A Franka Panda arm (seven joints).
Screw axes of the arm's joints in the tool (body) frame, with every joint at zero. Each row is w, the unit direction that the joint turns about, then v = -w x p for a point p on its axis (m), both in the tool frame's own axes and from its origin. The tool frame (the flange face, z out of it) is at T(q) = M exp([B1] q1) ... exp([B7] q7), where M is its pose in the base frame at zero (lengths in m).
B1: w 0 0 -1 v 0.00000 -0.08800 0.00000
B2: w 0 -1 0 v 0.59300 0.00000 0.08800
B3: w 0 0 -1 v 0.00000 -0.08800 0.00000
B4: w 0 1 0 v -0.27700 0.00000 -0.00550
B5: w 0 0 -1 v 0.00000 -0.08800 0.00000
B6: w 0 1 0 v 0.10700 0.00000 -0.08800
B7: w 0 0 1 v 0.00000 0.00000 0.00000
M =
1 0 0 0.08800
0 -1 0 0.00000
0 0 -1 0.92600
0 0 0 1
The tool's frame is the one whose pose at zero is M.
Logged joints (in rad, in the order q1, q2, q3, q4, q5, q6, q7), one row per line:
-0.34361 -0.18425 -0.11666 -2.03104 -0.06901 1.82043 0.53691
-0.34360 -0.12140 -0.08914 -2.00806 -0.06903 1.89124 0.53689
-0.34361 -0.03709 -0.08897 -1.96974 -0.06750 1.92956 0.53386
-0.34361 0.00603 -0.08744 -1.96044 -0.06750 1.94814 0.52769
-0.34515 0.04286 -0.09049 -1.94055 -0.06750 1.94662 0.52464
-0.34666 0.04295 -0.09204 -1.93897 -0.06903 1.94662 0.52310
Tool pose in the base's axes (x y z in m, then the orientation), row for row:
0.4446 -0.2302 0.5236 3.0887 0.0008 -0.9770
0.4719 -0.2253 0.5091 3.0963 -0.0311 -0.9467
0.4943 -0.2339 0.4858 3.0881 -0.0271 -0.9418
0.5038 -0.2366 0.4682 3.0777 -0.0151 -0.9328
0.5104 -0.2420 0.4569 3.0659 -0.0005 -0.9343
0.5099 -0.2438 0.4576 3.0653 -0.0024 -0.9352
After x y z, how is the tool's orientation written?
As angles about the fixed x, y, z axes (roll, pitch, yaw), in radians.
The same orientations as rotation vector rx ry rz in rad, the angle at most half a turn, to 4 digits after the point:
2.7330 -1.4525 -0.0395
2.7472 -1.4083 0.0109
2.7457 -1.3991 -0.0002
2.7486 -1.3846 -0.0235
2.7440 -1.3841 -0.0517
2.7422 -1.3848 -0.0496

